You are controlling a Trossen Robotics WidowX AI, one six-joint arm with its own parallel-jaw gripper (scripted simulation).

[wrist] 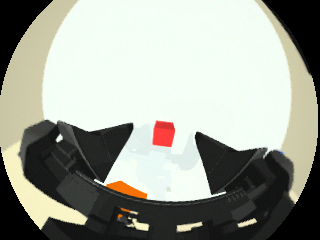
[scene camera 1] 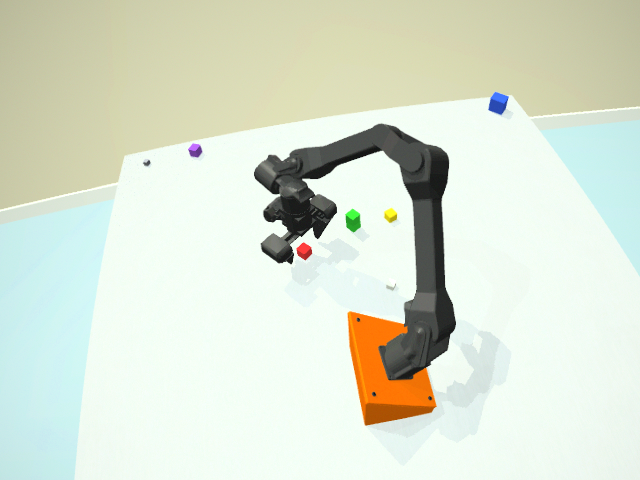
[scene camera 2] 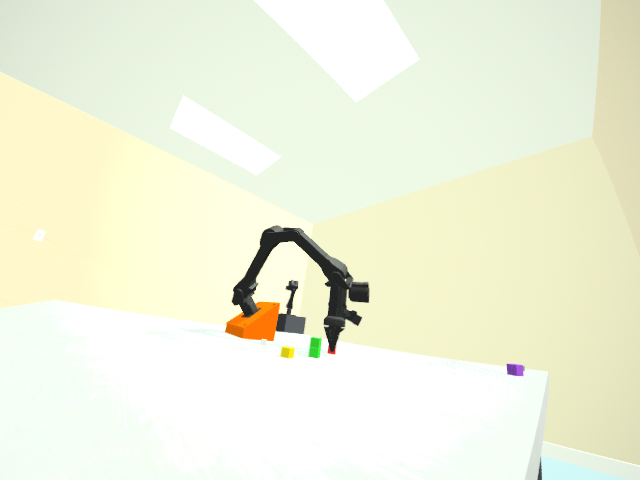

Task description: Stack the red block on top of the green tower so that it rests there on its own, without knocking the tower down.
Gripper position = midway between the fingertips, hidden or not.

Observation:
The gripper [scene camera 1: 303, 250] is open and holds nothing.
The gripper also shows in the wrist view [wrist: 164, 130] and in scene camera 2 [scene camera 2: 333, 350].

